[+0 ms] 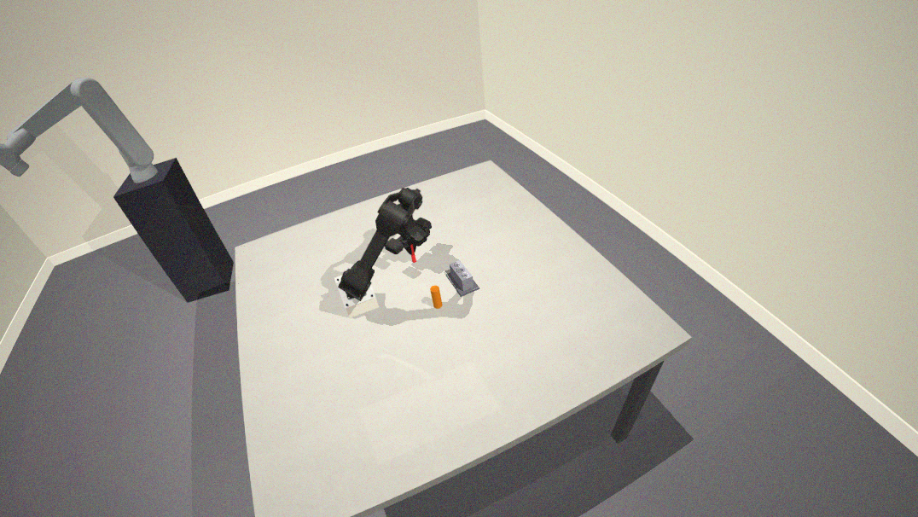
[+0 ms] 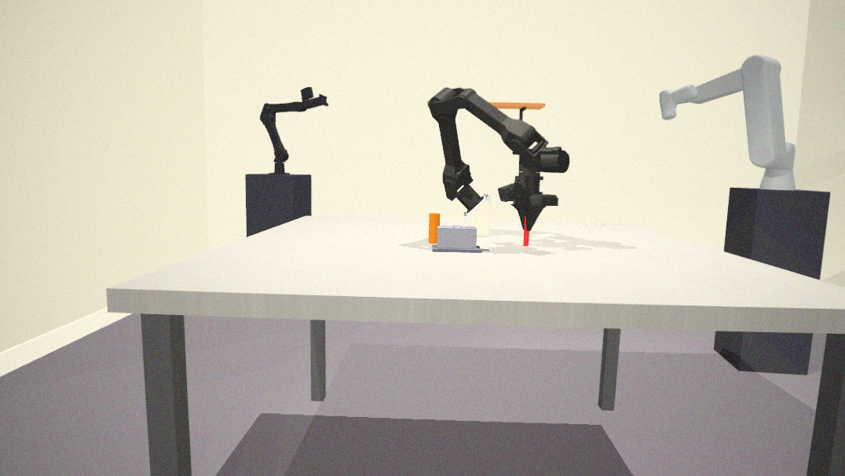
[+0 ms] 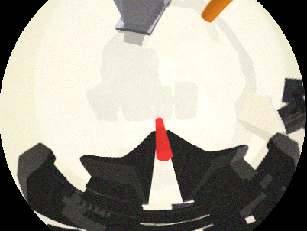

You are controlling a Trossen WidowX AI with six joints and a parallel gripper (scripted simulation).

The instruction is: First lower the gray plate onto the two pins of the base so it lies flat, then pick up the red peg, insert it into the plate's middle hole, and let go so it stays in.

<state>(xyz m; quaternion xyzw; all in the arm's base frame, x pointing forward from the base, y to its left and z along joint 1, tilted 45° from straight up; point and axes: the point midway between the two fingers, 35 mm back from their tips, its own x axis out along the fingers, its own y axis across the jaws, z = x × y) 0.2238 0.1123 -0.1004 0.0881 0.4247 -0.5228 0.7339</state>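
My gripper tip is now 18 cm to the left of the gray plate and 13 cm short of it. Round my gripper tip: base: 18 cm to the right, 13 cm ahead, 3 cm below; then red peg: right at my gripper tip; then orange cylinder: 25 cm to the right, 2 cm ahead.
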